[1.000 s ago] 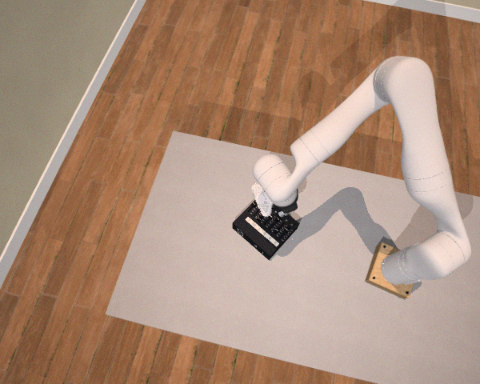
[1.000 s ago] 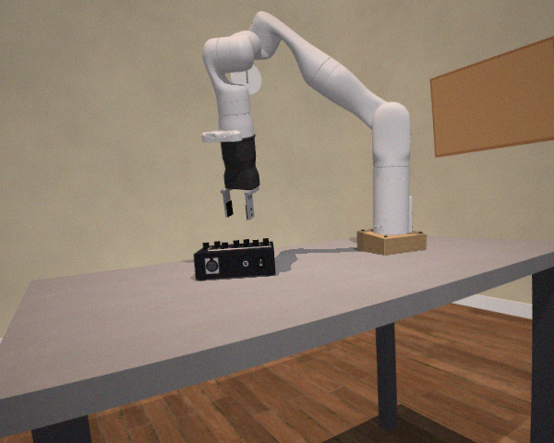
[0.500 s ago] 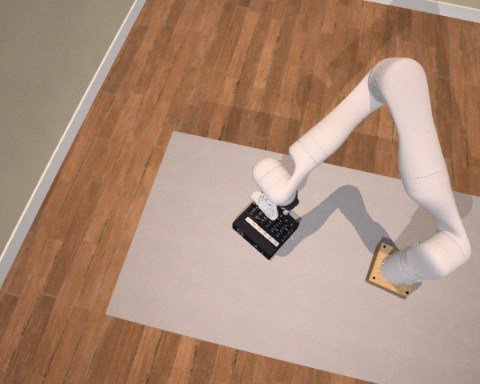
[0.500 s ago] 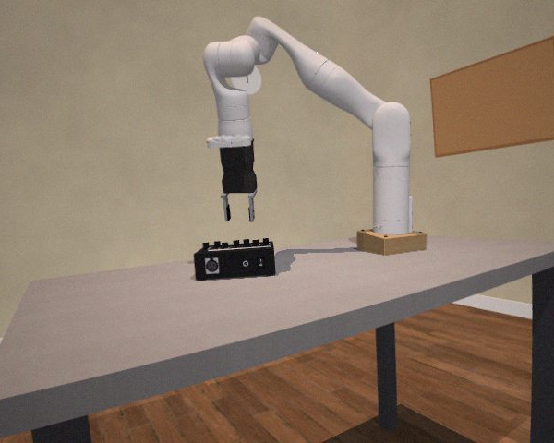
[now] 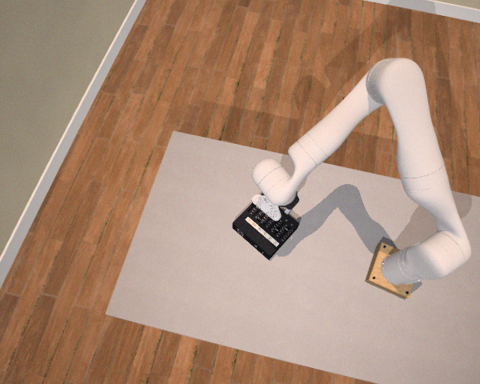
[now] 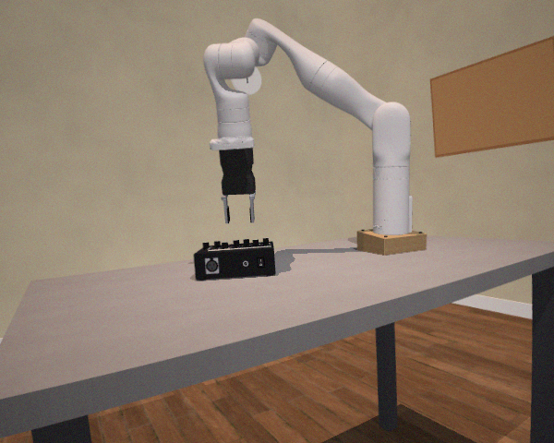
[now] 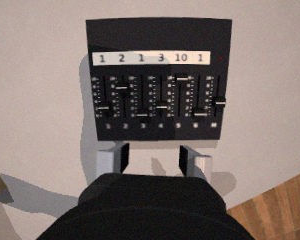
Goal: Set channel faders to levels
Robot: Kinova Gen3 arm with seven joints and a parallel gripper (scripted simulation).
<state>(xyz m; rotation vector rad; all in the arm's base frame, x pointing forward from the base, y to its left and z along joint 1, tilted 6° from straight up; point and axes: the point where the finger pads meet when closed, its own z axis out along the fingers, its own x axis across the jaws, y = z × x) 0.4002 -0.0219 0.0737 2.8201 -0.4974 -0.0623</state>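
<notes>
The master fader cap is 8 cm ahead of my hand, 1 cm to the left of it and 6 cm below it.
</notes>
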